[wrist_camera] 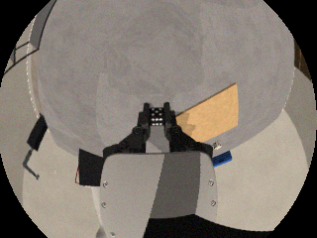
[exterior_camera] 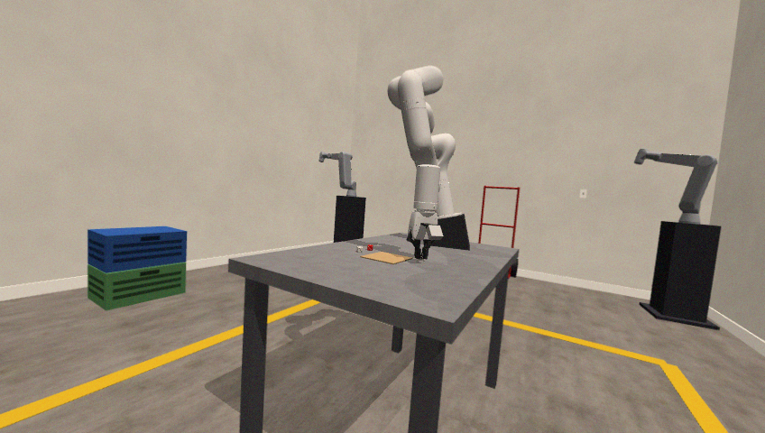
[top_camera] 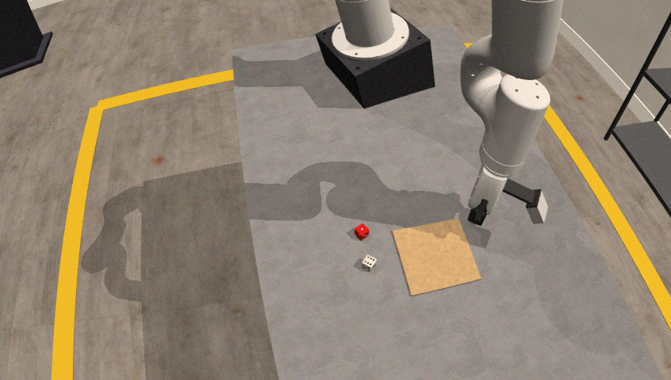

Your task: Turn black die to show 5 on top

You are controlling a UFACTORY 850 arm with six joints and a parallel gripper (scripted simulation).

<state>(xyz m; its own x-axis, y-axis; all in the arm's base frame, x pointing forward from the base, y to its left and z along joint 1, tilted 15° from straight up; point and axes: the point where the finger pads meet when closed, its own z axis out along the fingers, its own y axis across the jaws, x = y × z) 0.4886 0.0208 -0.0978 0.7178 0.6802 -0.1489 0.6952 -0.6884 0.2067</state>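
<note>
Right now the mat is 50 mm ahead of my hand, 110 mm to the right of it and 30 mm below it. The rest, counted from my hand: white die 20 mm ahead, 240 mm to the right, 20 mm below; then black die 10 mm below; then red die 40 mm behind, 230 mm to the right, 20 mm below.
</note>
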